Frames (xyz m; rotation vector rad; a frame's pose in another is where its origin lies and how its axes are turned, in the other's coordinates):
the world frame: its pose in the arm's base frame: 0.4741 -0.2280 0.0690 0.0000 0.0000 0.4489
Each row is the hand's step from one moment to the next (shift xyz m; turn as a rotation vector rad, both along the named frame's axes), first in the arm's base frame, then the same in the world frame.
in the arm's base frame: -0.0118 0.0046 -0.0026 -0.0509 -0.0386 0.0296
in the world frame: -0.0086 0.0093 -0.0026 -0.0626 -0.0127 0.0296
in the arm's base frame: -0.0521 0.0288 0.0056 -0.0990 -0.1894 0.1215
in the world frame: -0.0344 0.0486 0.0056 -0.1714 -0.1277 0.1215
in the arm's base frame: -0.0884 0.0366 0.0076 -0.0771 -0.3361 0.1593
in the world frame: -0.0638 0.0713 0.0076 -0.2153 -0.2693 0.1593
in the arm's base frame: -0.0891 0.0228 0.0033 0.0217 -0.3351 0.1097
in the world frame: -0.0704 0.0592 0.0033 -0.1259 -0.3113 0.1097
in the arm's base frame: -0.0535 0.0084 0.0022 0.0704 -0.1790 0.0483
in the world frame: -0.0446 0.0308 0.0022 -0.0143 -0.1918 0.0483
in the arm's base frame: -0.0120 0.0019 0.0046 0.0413 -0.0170 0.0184
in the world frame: -0.0100 0.0069 0.0046 0.0298 -0.0332 0.0184
